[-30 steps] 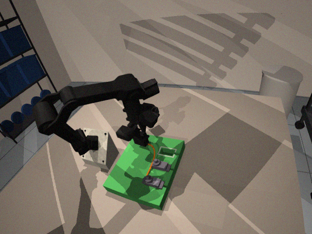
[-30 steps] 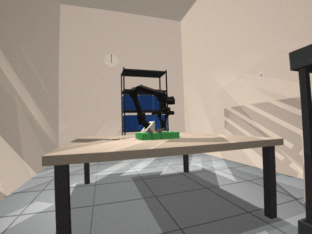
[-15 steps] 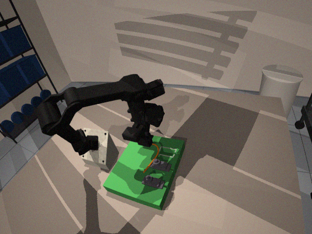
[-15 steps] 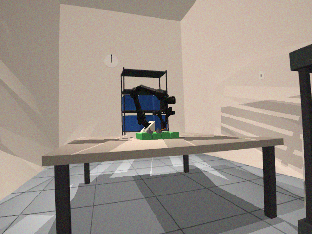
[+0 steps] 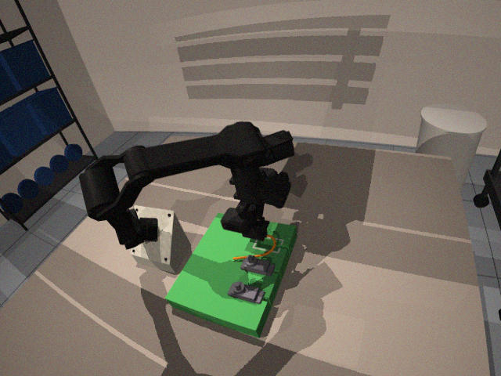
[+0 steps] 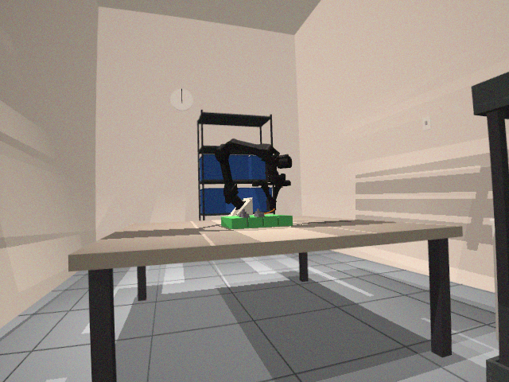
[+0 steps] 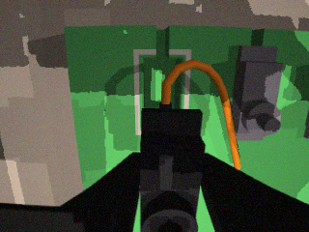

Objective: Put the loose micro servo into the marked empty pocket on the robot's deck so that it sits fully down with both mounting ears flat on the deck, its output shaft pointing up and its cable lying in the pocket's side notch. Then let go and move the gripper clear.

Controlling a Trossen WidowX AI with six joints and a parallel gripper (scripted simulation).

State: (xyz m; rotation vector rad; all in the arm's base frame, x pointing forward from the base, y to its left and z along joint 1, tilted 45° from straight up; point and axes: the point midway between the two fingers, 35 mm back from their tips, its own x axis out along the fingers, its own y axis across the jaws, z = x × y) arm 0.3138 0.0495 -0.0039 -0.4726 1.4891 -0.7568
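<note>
Now: gripper tip 100 mm past the green deck, 60 mm to the left of it and 100 mm above it.
</note>
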